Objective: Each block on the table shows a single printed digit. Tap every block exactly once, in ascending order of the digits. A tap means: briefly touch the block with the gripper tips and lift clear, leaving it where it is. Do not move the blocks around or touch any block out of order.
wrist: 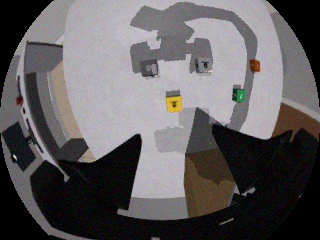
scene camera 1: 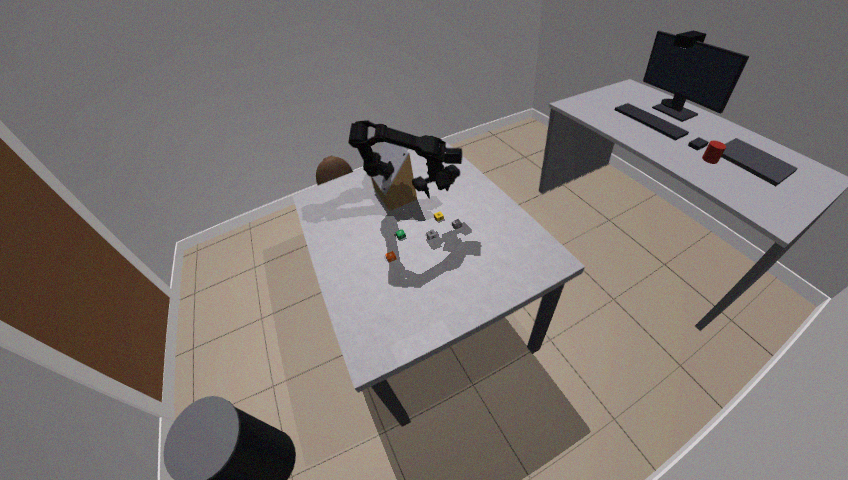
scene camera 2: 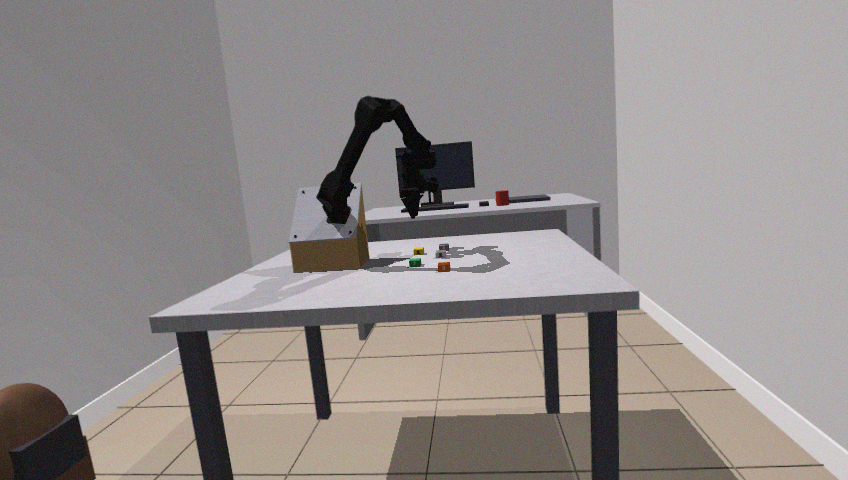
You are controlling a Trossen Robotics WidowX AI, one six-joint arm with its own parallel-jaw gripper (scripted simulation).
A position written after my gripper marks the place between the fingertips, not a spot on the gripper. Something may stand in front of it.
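Open, holding nothing: my gripper (scene camera 2: 414, 217). Wrist view: gripper (wrist: 177, 133). Scene camera 1: gripper (scene camera 1: 437, 194).
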